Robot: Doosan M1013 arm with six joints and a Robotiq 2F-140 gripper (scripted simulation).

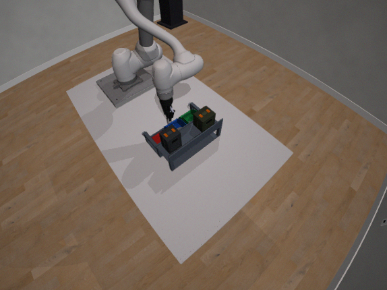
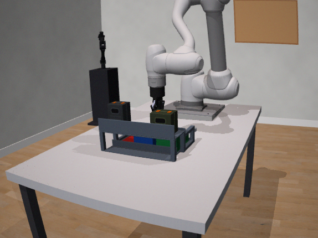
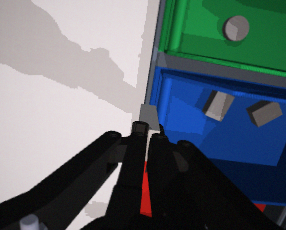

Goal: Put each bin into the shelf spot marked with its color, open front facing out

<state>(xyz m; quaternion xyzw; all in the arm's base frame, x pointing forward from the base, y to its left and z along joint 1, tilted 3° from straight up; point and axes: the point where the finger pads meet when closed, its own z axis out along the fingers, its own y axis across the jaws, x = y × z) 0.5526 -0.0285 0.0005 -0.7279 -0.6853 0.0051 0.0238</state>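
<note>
The blue bin is 9 cm ahead of my hand, 1 cm to the right of it and 1 cm below it. From my hand the other things lie so: green bin (11 cm to the left, 10 cm ahead, 1 cm below); red mark (11 cm to the right, 9 cm ahead, 5 cm below); blue mark (9 cm ahead, 5 cm below).
</note>
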